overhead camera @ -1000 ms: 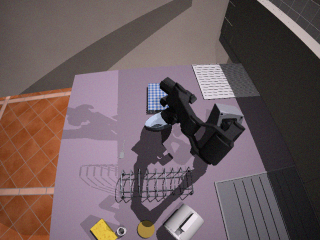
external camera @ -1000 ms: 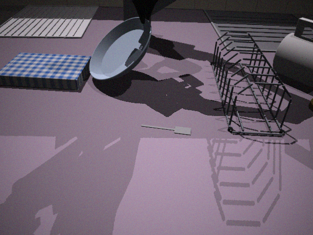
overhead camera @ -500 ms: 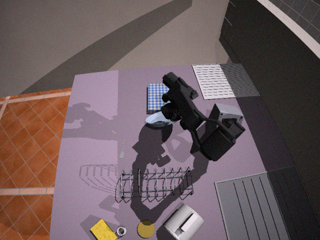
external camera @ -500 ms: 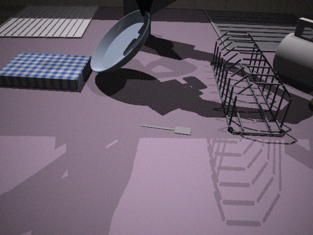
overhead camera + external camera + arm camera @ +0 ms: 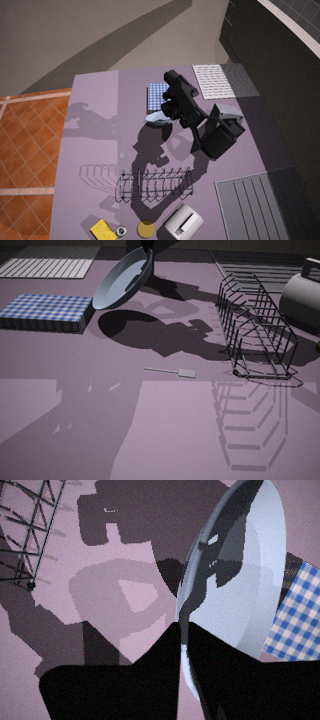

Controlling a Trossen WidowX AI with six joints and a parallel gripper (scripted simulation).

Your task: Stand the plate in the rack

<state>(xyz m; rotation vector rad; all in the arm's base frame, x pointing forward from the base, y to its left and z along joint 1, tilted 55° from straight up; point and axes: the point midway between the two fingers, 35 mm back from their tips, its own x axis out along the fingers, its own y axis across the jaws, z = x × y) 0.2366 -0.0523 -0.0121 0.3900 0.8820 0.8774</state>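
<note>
The pale blue plate is 50 mm ahead of my hand, 50 mm to the right of it and 100 mm below it. From my hand the other things lie so: yellow disc (100 mm ahead, 470 mm to the left, 190 mm below); small spatula (250 mm ahead, 110 mm to the left, 200 mm below); white toaster (50 mm behind, 450 mm to the left, 130 mm below).
</note>
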